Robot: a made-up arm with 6 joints.
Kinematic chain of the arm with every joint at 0, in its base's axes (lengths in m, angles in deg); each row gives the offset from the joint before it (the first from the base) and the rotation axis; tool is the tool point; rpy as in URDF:
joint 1: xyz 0 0 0.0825 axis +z
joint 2: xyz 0 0 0 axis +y
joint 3: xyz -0.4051 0 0.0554 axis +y
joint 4: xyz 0.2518 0 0.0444 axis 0.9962 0 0.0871
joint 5: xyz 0 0 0 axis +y
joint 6: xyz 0.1 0 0.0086 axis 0.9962 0 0.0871
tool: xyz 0 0 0 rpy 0 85 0
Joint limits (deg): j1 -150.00..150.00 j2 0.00..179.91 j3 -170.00..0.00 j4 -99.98..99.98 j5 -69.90..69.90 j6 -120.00..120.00
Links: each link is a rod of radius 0.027 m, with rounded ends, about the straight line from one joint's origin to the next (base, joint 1, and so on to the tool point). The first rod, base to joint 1, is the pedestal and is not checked.
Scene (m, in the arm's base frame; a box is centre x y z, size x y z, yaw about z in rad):
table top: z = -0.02
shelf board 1: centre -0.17 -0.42 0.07 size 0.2 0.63 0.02 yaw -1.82
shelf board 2: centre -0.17 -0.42 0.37 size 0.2 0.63 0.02 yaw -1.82
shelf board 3: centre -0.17 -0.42 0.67 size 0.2 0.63 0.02 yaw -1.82
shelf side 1: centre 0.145 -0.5 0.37 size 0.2 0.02 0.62 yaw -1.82
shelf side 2: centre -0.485 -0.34 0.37 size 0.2 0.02 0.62 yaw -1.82
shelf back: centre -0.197 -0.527 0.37 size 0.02 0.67 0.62 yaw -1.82
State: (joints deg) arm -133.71 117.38 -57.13 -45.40 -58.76 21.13
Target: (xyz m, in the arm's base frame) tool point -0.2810 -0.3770 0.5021
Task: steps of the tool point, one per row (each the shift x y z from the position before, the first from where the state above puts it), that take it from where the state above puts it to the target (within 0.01 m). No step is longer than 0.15 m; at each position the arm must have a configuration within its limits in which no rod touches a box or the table.
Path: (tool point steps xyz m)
1: 0.0029 0.0676 0.0042
2: 0.0168 0.0663 0.0001
3: 0.0302 0.0621 -0.0043
4: -0.0242 -0.0102 0.0867
5: 0.0011 0.0048 0.1003
6: 0.0298 0.0219 0.1035
7: -0.0287 -0.0620 0.0109
8: -0.0178 -0.0681 0.0000
9: -0.0048 -0.0716 -0.0109

